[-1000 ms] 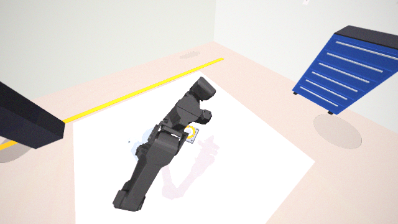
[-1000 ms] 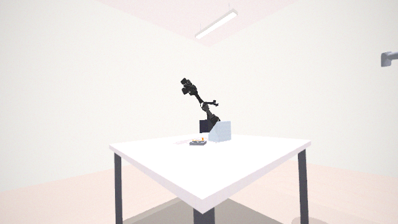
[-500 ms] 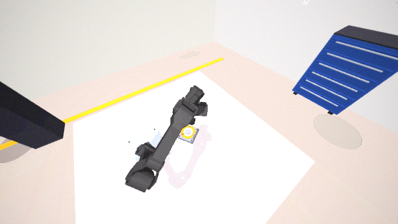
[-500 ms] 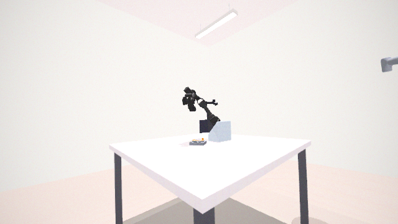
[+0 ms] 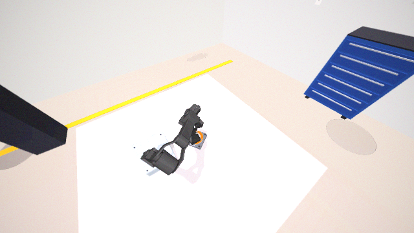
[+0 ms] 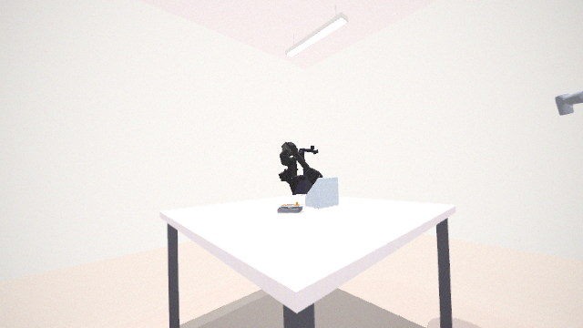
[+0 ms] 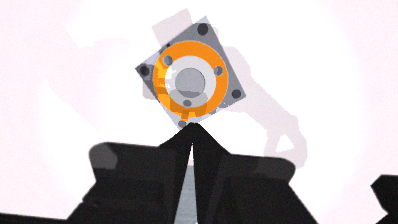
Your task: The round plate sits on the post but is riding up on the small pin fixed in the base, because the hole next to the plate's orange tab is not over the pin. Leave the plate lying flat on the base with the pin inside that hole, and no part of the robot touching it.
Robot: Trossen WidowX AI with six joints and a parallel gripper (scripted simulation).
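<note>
Now: gripper tip 8 cm above the grey square base, 3 cm short of it and 1 cm to the right of it.
</note>
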